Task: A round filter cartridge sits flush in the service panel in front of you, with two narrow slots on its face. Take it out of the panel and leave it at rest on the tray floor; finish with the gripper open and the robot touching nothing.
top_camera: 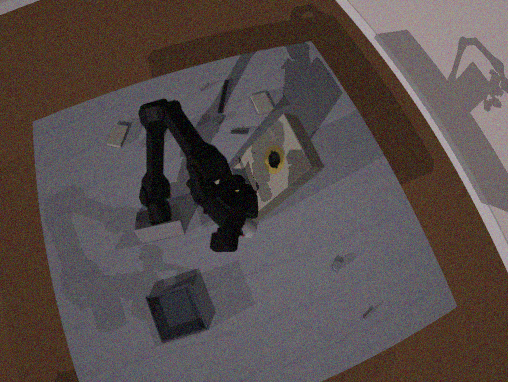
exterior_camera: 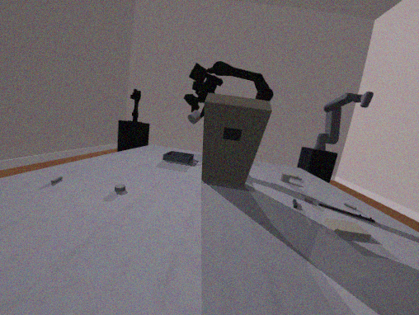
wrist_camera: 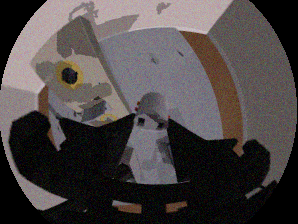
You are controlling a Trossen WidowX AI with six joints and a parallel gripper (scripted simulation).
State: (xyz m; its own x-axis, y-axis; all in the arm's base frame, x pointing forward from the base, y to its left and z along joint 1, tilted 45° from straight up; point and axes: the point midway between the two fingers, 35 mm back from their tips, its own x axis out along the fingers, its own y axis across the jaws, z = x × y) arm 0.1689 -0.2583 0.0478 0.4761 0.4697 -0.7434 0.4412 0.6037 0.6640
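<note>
My gripper tip is 25 cm past the dark square tray, 13 cm to the left of it and 25 cm above it. The rest, counted from my gripper tip: round filter cartridge: right at my gripper tip; then tan service panel: 12 cm ahead, 16 cm to the left, 10 cm below.
</note>
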